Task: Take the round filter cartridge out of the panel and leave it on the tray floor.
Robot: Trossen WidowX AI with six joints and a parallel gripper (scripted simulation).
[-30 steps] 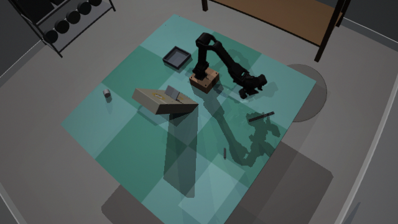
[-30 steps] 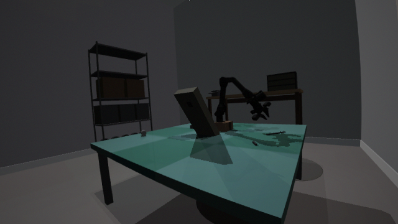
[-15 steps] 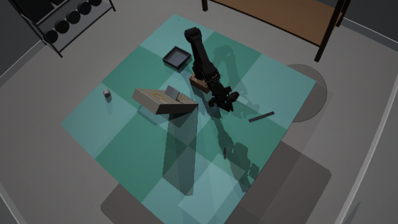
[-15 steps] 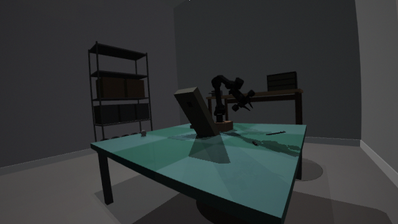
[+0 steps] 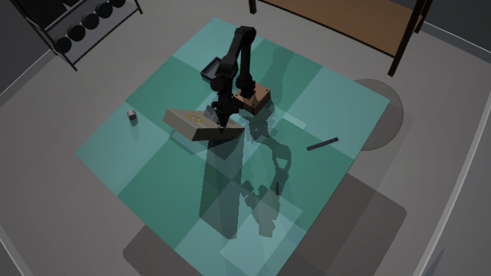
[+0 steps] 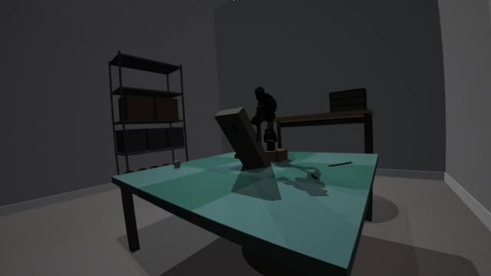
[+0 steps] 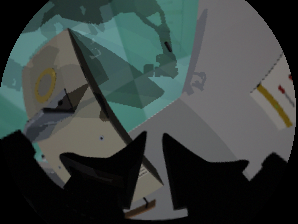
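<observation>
Now: gripper tip 40 mm short of the grey round filter cartridge, 130 mm to the left of it and 10 mm above it. Round my gripper tip: short rod: 40 mm ahead, 290 mm to the left, 270 mm below; then dark square tray: 390 mm behind, 400 mm to the right, 260 mm below.
</observation>
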